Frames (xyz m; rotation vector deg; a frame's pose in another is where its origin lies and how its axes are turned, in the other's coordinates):
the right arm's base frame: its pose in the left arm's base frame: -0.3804 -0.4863 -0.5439 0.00 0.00 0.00
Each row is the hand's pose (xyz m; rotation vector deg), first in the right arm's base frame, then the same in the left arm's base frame.
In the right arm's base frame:
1: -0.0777 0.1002 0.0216 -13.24 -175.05 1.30
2: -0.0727 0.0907 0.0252 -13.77 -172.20 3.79
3: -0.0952 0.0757 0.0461 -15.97 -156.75 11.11
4: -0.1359 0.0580 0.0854 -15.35 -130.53 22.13
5: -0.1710 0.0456 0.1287 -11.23 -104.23 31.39
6: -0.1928 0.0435 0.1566 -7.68 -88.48 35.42
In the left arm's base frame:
1: -0.4581 -0.3861 -0.5223 -13.24 -175.05 1.30
2: -0.4531 -0.3956 -0.5187 -13.77 -172.20 3.79
3: -0.4756 -0.4106 -0.4978 -15.97 -156.75 11.11
4: -0.5163 -0.4283 -0.4585 -15.35 -130.53 22.13
5: -0.5514 -0.4407 -0.4152 -11.23 -104.23 31.39
6: -0.5732 -0.4428 -0.3873 -7.68 -88.48 35.42

